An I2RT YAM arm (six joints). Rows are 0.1 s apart.
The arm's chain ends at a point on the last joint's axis. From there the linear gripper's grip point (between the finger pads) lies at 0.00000 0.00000 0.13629 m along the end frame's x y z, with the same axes.
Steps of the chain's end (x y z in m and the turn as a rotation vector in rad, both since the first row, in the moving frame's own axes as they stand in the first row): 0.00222, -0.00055, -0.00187, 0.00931, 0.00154, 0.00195; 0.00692, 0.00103, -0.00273, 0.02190, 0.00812, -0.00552; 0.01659, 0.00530, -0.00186, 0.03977, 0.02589, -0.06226; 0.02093, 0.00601, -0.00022, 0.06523, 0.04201, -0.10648; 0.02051, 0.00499, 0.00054, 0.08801, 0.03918, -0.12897; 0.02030, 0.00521, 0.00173, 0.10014, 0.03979, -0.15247; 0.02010, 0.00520, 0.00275, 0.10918, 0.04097, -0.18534; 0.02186, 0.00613, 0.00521, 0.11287, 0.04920, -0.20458; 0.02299, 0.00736, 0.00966, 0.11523, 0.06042, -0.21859; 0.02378, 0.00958, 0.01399, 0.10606, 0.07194, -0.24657
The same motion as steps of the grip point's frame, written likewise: 0.00243, -0.00182, -0.00188, 0.00931, 0.00154, 0.00195; 0.00802, -0.00196, -0.00277, 0.02190, 0.00812, -0.00552; 0.01995, -0.00022, -0.00201, 0.03977, 0.02589, -0.06226; 0.02617, -0.00316, -0.00063, 0.06523, 0.04201, -0.10648; 0.02505, -0.00730, -0.00009, 0.08801, 0.03918, -0.12897; 0.02465, -0.00877, 0.00094, 0.10014, 0.03979, -0.15247; 0.02427, -0.01008, 0.00183, 0.10918, 0.04097, -0.18534; 0.02694, -0.00979, 0.00418, 0.11287, 0.04920, -0.20458; 0.02943, -0.00907, 0.00851, 0.11523, 0.06042, -0.21859; 0.03169, -0.00589, 0.01288, 0.10606, 0.07194, -0.24657
